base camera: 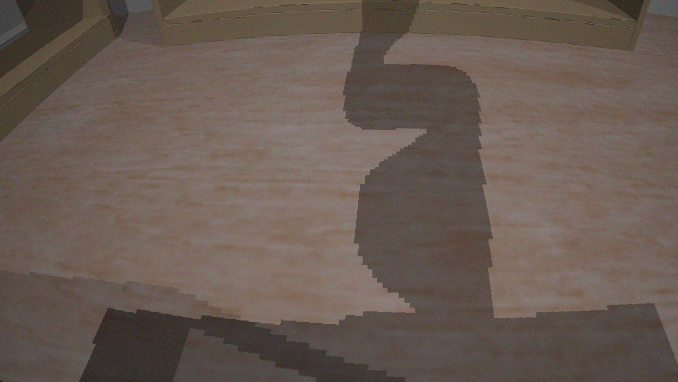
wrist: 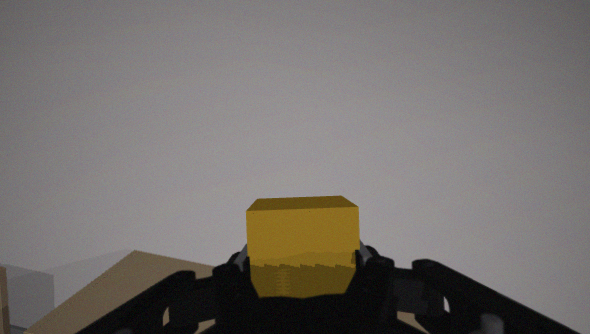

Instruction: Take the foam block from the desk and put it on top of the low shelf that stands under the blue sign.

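The foam block (wrist: 302, 232) is yellow and shows low in the middle of the wrist view. My gripper (wrist: 303, 256) is shut on it, with one black finger on each side. The block is held in front of a grey wall. A wooden shelf unit (base camera: 260, 24) stands across the far side in the base camera view, where its lower part shows. I cannot tell whether it is the low shelf. The blue sign does not show in either view. The gripper itself does not show in the base camera view.
Another wooden unit (base camera: 50, 77) stands at the left in the base camera view. A tan, flat surface (wrist: 125, 280) shows at the lower left of the wrist view, partly behind the gripper. The arm's shadow falls across the wooden floor (base camera: 225, 175).
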